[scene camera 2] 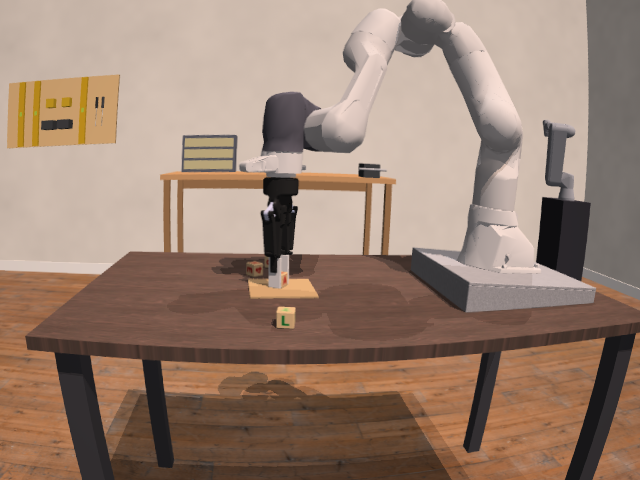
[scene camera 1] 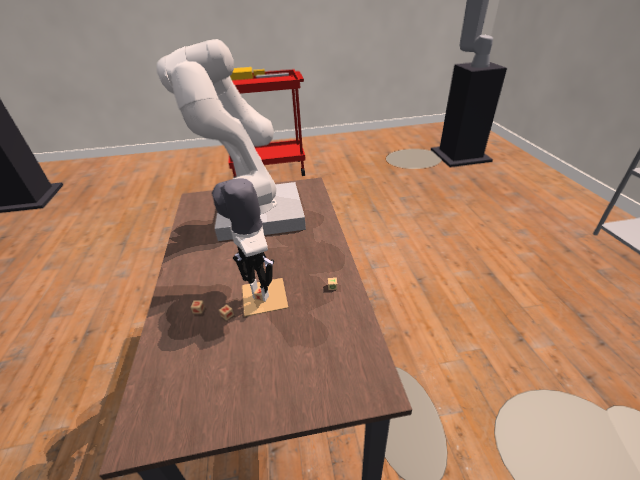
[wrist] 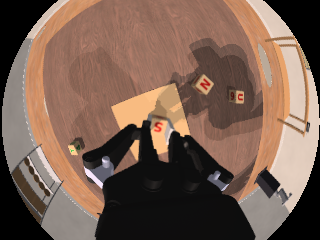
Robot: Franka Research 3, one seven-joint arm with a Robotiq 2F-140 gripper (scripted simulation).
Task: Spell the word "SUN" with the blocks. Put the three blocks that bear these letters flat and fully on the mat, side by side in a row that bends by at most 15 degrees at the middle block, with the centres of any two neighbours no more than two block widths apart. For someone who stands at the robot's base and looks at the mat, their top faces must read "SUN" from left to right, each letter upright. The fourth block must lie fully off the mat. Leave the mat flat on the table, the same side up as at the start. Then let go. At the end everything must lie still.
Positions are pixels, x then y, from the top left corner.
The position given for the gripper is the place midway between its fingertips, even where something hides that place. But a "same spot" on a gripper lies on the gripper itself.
gripper: scene camera 2; scene camera 1; wrist 157, 122
tan mat: scene camera 2; scene camera 1 277, 300; wrist
same spot on gripper: [scene camera 2: 278, 237] = [scene camera 1: 264, 272]
same spot on tan mat: [wrist: 164, 101] = [scene camera 2: 261, 282]
